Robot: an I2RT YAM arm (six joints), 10 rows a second.
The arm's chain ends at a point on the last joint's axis. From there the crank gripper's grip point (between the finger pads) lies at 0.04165 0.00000 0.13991 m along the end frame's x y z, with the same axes.
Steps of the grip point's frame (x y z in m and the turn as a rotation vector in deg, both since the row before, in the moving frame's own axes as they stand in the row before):
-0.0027, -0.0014, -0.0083, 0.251, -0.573, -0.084
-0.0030, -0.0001, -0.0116, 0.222, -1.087, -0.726
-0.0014, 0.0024, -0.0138, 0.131, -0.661, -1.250
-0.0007, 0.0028, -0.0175, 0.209, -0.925, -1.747
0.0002, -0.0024, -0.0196, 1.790, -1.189, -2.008
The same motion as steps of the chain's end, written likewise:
-0.0013, -0.0007, -0.0087, 0.251, -0.573, -0.084
-0.0003, 0.0010, -0.0124, 0.222, -1.087, -0.726
0.0002, 0.0036, -0.0143, 0.131, -0.661, -1.250
0.0016, 0.0045, -0.0182, 0.209, -0.925, -1.747
0.0032, 0.0034, -0.0203, 1.790, -1.189, -2.008

